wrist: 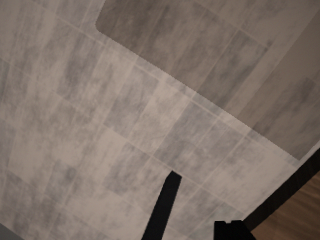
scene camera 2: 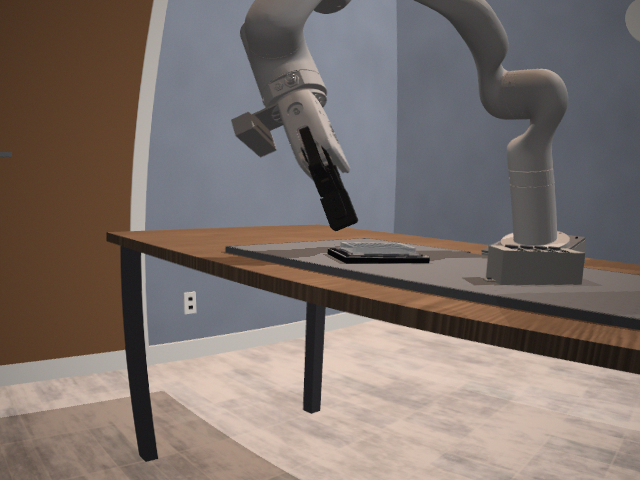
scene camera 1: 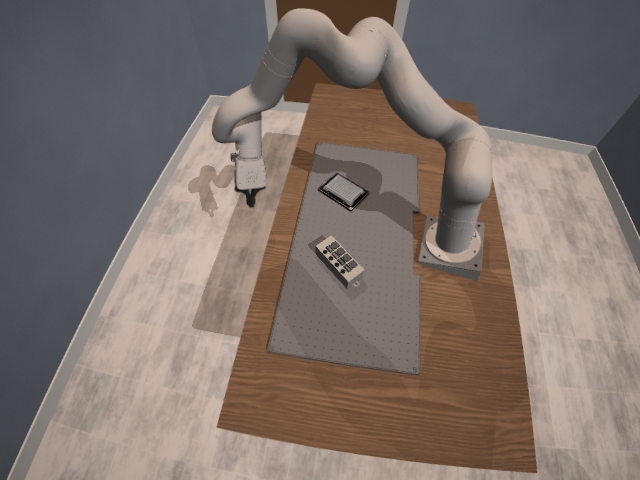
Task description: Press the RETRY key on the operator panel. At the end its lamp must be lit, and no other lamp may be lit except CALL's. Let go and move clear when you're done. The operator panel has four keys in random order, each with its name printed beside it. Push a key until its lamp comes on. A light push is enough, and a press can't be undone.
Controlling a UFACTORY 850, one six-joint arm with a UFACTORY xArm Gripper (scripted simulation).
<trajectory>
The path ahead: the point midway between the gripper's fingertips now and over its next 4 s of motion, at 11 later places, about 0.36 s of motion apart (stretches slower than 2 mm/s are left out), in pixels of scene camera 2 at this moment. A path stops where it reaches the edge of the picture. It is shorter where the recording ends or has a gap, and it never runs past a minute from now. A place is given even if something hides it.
The gripper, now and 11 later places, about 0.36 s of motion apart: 345,226; 376,222; 404,217; 426,208; 441,201; 457,200; 475,201; 491,202; 504,203; 517,206; 527,208; 535,210
</trajectory>
